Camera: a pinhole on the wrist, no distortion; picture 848 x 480 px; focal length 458.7 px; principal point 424.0 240.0 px. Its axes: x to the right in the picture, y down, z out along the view. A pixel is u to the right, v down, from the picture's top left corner.
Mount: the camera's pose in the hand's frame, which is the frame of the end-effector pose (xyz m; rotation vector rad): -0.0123 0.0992 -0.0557 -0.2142 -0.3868 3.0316
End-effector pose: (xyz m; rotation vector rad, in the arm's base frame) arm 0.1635 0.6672 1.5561 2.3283 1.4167 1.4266
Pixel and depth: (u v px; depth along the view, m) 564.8 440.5 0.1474
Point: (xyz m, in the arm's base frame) 0.2013 0.6280 1.4672
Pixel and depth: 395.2 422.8 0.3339
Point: 0.2517 0.7843 1.3372
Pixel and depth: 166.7 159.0 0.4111
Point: 0.5007 0.9013 1.4656
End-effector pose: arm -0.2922 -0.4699 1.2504 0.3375 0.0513 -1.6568
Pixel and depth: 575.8 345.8 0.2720
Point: -0.3335 -0.3685 1.4527
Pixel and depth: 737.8 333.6 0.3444
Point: -0.3419 -0.2289 1.5360
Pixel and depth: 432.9 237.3 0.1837
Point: -0.2571 -0.4629 1.3850
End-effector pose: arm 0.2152 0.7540 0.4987 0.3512 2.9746 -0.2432
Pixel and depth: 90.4 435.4 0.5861
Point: -0.1014 0.4221 0.0123
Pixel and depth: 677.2 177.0 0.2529
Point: 0.4348 0.7630 0.3414
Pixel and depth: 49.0 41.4 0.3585
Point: 0.0651 0.8695 0.0868
